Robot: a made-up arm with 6 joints.
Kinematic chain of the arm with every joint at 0, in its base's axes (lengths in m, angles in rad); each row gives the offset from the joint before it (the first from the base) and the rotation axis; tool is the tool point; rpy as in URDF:
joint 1: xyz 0 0 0.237 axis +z
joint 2: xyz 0 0 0 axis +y
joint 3: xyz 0.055 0 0.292 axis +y
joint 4: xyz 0.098 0 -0.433 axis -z
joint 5: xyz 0 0 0 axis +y
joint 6: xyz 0.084 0 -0.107 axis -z
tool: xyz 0 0 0 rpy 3.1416 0 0
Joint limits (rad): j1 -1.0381..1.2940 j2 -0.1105..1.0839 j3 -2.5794..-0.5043 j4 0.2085..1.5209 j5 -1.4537..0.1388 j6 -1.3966..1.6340
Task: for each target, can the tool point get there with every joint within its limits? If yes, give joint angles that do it. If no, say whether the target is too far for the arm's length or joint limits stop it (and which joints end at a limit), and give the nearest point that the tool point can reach.
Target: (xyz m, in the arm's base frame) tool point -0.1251 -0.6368 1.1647
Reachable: no: too far | nearest point 0.0971 -0.3827 0.9619 | short by 0.394 m
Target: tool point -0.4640 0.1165 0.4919
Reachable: no: joint limits stop it (at a limit: joint 1, joint 2, joint 3, joint 5) | nearest point -0.0661 -0.0833 0.9281 | short by 0.623 m
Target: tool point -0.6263 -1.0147 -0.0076
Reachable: no: too far | nearest point 0.1653 -0.5480 -0.0076 | short by 0.919 m
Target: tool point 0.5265 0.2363 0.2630
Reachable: yes | joints 0.6549 0.3862 -1.1741 1.3790 -0.8403 0.0768
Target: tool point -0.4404 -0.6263 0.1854
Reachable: no: joint limits stop it (at a limit: joint 1, joint 3, joint 4) | nearest point 0.0610 -0.3709 0.1797 | short by 0.563 m
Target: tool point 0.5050 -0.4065 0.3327
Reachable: yes | joints -0.5136 0.4334 -1.3232 0.9094 -0.7437 0.0949
